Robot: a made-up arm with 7 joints. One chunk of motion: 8 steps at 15 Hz.
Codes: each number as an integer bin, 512 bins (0 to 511) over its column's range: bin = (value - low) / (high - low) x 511, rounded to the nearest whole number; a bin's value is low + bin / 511 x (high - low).
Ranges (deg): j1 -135..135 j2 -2.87..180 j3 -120.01..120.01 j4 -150..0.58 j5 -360.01..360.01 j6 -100.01..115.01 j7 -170.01..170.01
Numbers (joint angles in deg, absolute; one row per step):
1: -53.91 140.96 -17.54 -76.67 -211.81 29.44 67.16
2: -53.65 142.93 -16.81 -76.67 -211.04 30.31 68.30
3: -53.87 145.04 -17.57 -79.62 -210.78 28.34 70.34
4: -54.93 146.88 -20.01 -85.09 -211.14 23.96 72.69
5: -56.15 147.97 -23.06 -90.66 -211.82 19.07 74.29
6: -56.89 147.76 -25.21 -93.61 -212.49 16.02 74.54
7: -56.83 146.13 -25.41 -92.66 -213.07 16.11 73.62
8: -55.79 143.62 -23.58 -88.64 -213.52 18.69 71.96
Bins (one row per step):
1: 153 402 218 249 105 308 356
2: 154 407 220 249 106 310 358
3: 154 413 218 239 106 305 361
4: 152 418 213 220 106 295 365
5: 149 421 206 201 105 283 367
6: 148 421 202 191 105 276 368
7: 148 416 201 195 104 276 366
8: 150 409 205 208 104 282 364

